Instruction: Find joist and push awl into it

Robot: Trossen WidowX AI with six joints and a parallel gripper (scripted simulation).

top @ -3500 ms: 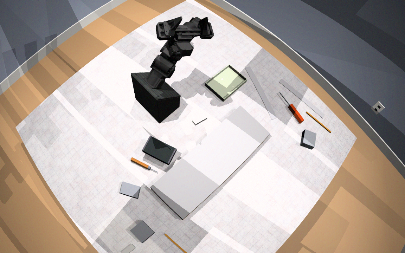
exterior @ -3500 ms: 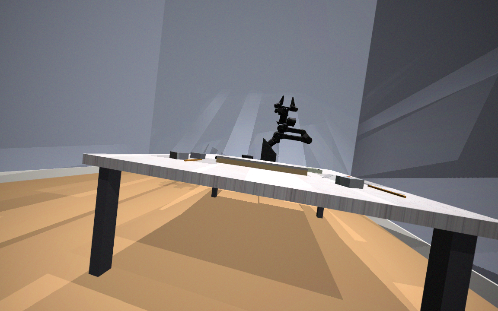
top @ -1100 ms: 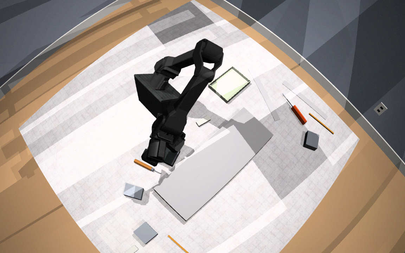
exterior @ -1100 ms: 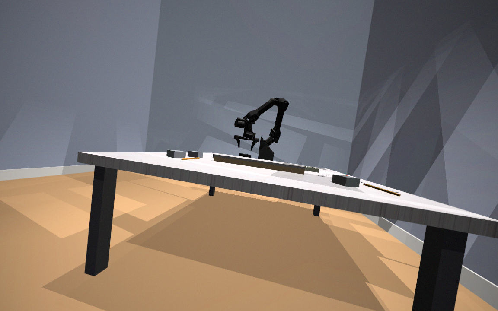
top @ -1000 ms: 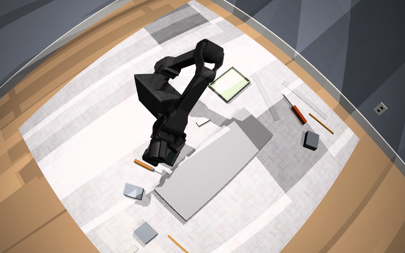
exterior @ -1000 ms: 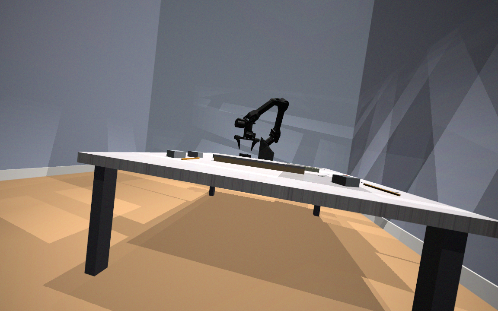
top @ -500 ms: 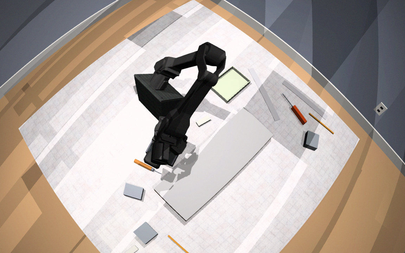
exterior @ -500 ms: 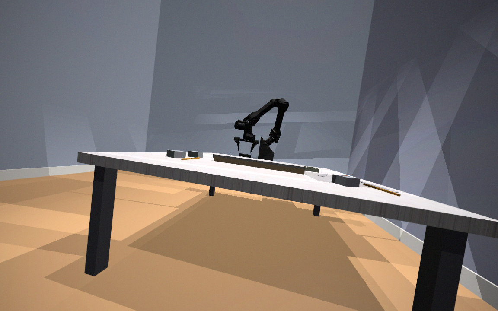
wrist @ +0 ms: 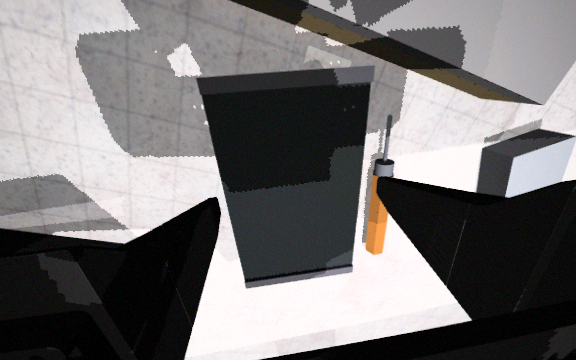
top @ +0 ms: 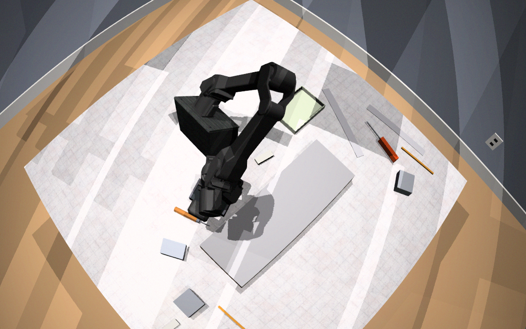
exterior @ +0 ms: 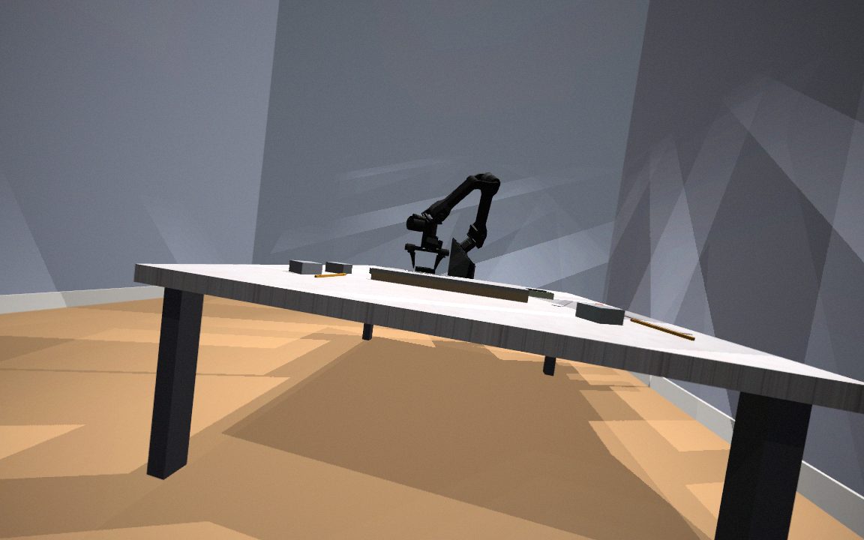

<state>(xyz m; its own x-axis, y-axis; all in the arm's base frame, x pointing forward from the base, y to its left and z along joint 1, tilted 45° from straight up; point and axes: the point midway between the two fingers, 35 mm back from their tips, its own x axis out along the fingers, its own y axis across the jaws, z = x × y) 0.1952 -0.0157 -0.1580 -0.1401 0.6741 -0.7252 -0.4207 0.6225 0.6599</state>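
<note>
The stud finder is 1 cm behind my gripper tip and 4 cm below it. From my gripper tip the other things lie so: pale green tray 8 cm behind, 45 cm to the left, 3 cm below; then awl 1 cm ahead, 8 cm to the right, 4 cm below.
</note>
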